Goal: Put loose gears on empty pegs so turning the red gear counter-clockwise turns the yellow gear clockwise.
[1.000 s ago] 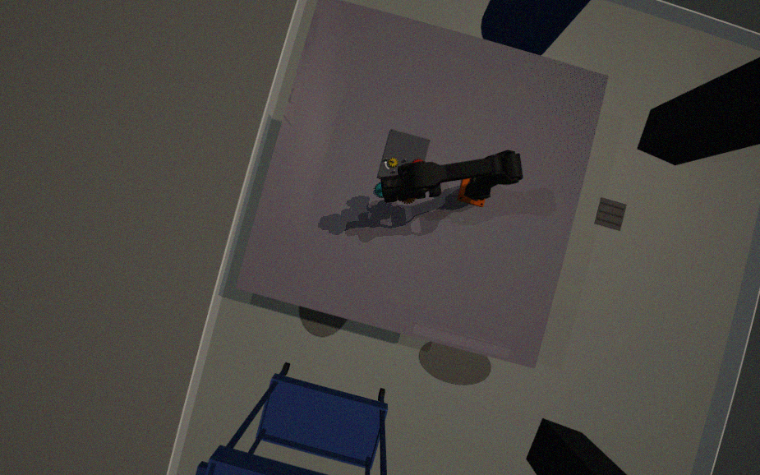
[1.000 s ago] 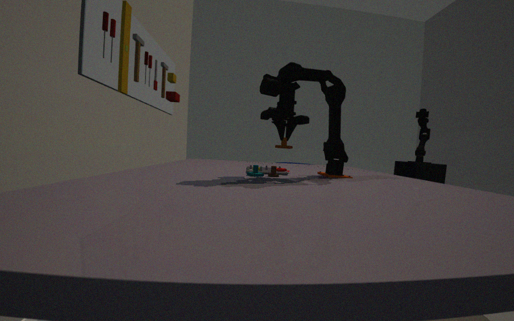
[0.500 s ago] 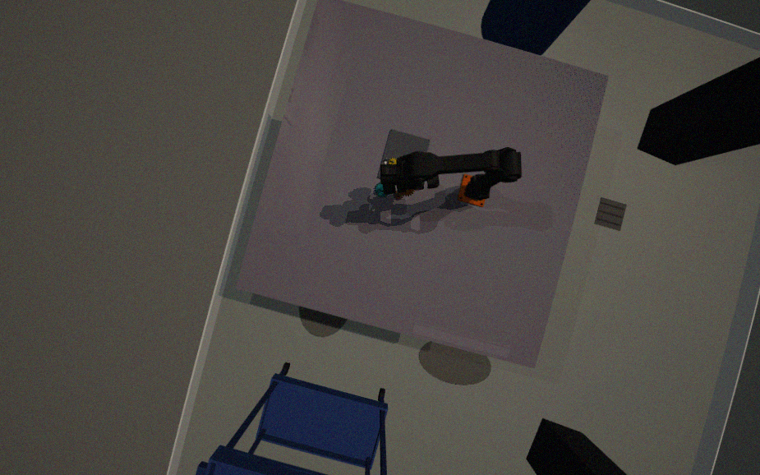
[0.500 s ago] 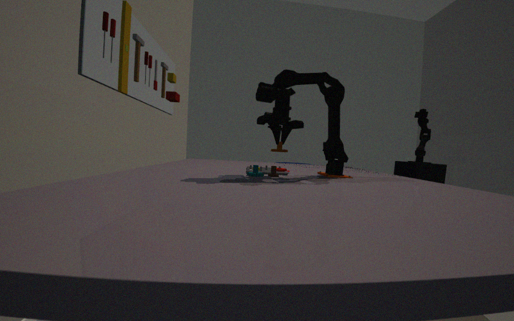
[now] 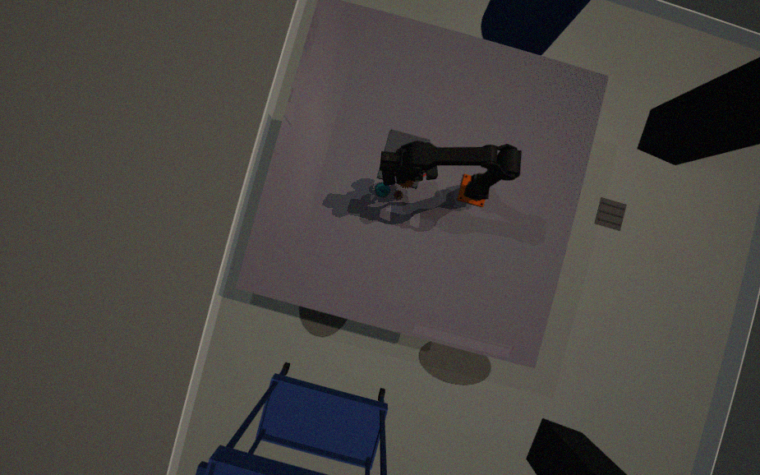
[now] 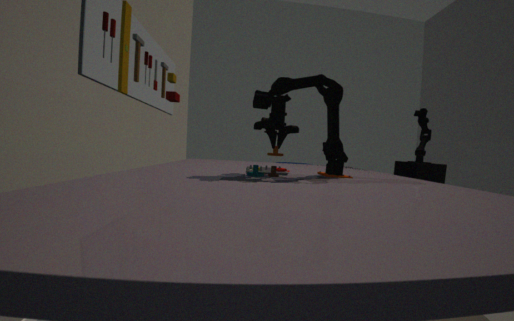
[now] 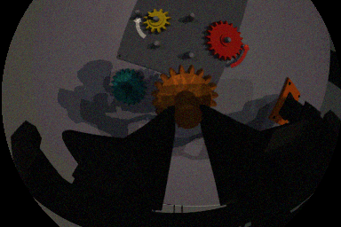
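Now: the small brown gear 1 cm ahead of my gripper tip, 5 cm to the left of it and 9 cm below it. The rest, counted from my gripper tip: red gear: 3 cm behind, 9 cm to the right, 9 cm below; teal gear: 8 cm ahead, 5 cm to the left, 9 cm below; orange gear: 1 cm below.
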